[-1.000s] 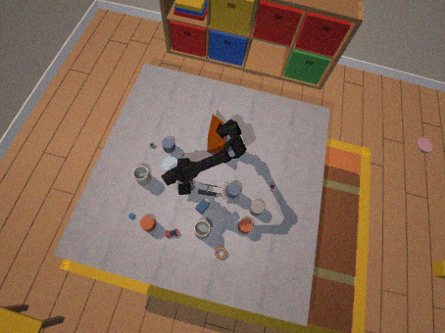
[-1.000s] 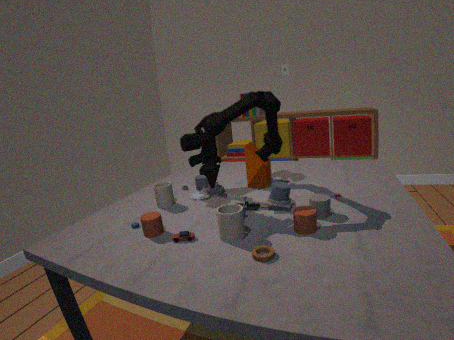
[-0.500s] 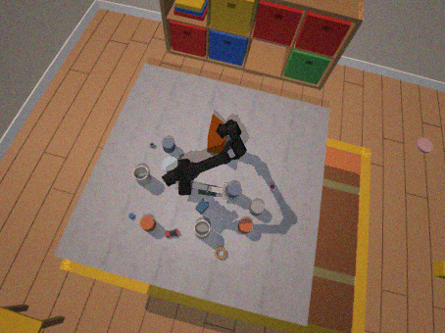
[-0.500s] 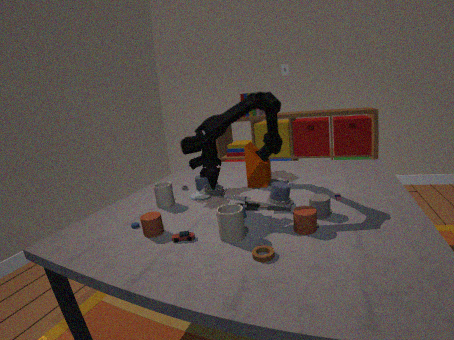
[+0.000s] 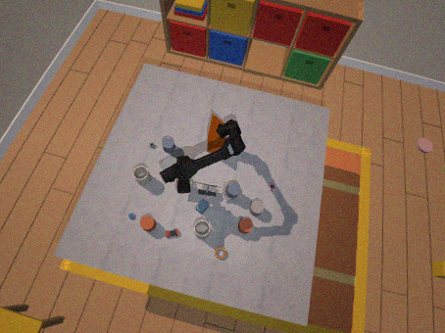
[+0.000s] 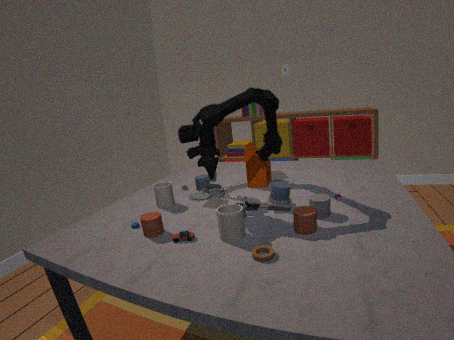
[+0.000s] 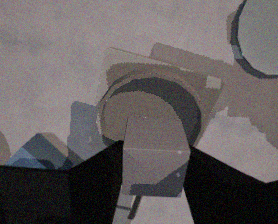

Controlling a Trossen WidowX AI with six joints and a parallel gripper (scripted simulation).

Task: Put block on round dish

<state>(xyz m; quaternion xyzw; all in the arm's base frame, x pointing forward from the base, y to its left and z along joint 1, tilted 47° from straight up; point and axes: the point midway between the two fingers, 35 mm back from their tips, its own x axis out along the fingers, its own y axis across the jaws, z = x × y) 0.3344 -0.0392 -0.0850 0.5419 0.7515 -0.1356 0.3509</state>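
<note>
Now: the pale round dish 10 cm behind my gripper tip, 13 cm to the right of it and 12 cm below it. Round my gripper tip: grey piece: 1 cm above; then red toy car: 26 cm ahead, 3 cm to the left, 11 cm below; then grey-blue cup: 19 cm behind, 20 cm to the right, 9 cm below.
</note>
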